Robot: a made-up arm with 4 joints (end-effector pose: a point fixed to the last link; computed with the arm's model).
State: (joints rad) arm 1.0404 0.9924 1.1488 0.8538
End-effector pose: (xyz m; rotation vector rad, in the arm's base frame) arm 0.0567 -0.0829 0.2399 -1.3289 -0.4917 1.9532
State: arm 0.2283 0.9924 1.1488 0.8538
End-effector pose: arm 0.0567 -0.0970 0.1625 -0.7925 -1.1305 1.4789
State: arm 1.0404 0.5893 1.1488 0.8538
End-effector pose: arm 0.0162 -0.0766 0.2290 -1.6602 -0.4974 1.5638
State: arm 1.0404 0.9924 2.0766 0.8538
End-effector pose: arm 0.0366 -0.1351 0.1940 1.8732 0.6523 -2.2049
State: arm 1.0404 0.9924 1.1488 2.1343
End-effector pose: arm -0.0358 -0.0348 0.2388 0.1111 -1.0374 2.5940
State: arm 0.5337 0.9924 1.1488 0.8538
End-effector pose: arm 0.0567 -0.0992 0.1927 -1.0002 -0.9146 1.6744
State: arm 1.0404 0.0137 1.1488 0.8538
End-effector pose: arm -0.0262 -0.0550 0.1921 -2.0233 -0.4772 0.9392
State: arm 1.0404 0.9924 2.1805 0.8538
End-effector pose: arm 0.0378 -0.1426 0.1905 1.8333 0.6347 -2.1074
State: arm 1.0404 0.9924 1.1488 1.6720
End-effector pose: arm 0.0017 -0.0426 0.2272 -0.4660 -0.8609 2.4452
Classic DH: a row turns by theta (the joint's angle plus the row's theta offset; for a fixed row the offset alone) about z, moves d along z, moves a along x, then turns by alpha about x. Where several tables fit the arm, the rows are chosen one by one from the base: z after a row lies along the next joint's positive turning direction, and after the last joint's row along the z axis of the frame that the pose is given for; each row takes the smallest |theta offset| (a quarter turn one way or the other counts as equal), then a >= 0, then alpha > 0; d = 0 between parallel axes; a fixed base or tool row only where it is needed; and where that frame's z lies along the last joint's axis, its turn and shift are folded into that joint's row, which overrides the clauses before.
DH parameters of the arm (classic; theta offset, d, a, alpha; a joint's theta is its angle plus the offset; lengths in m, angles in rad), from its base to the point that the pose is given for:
base (fixed): -1.5708 0.1849 0 1.5708
joint 1: 0 -0.0672 -0.0162 -1.5708
joint 2: 0 -0.1019 0.105 1.5708
joint 3: 1.5708 0.176 0.1052 1.5708
joint 4: -1.5708 0.0301 0.031 -1.5708
tool (fixed): 0 -0.0816 0 0

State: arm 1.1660 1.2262 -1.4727 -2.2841
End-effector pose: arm 0.2082 -0.2305 0.4218 0.2223 -2.7457 -0.4917
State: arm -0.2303 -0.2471 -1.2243 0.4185
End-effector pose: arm -0.0820 -0.0778 0.0480 1.3806 -0.4687 -0.5386
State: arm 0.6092 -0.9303 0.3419 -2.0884
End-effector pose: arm -0.1646 0.1513 0.1037 0.4416 1.6235 -1.4265
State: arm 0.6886 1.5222 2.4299 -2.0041
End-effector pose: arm 0.0639 -0.2966 0.2133 -1.8909 -0.6853 -0.9170
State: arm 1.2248 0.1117 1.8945 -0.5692
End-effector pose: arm -0.1169 -0.1026 0.2347 -3.0264 -0.0450 -0.7145
